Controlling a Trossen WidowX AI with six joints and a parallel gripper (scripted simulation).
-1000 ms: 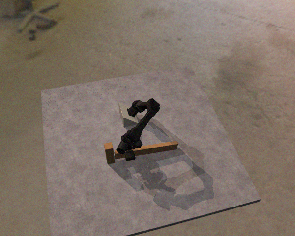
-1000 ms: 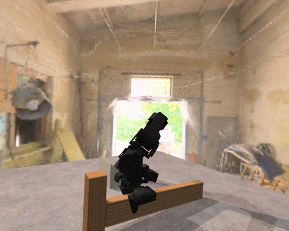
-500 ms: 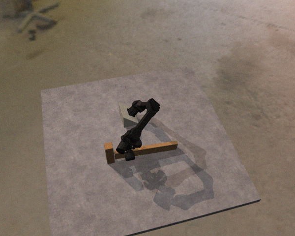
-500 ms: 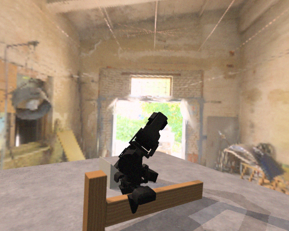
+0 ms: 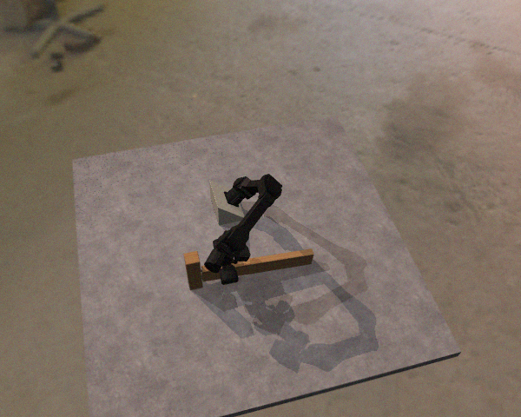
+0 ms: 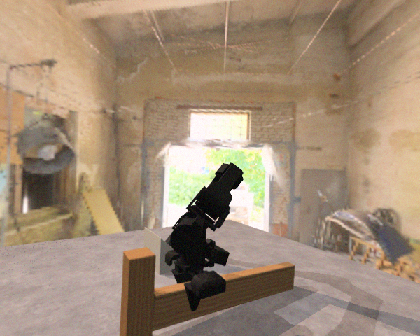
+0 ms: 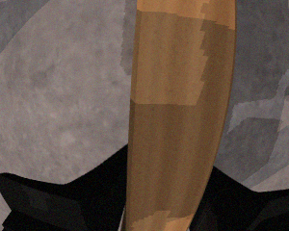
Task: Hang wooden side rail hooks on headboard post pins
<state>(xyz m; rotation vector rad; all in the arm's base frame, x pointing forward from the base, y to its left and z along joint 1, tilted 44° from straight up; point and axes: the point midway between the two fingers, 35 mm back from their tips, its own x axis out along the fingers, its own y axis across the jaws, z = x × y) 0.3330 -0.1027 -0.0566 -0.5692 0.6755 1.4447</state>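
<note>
Now: gripper tip 120 mm to the left of the wooden headboard post, 40 mm below it and 10 mm past it.
</note>
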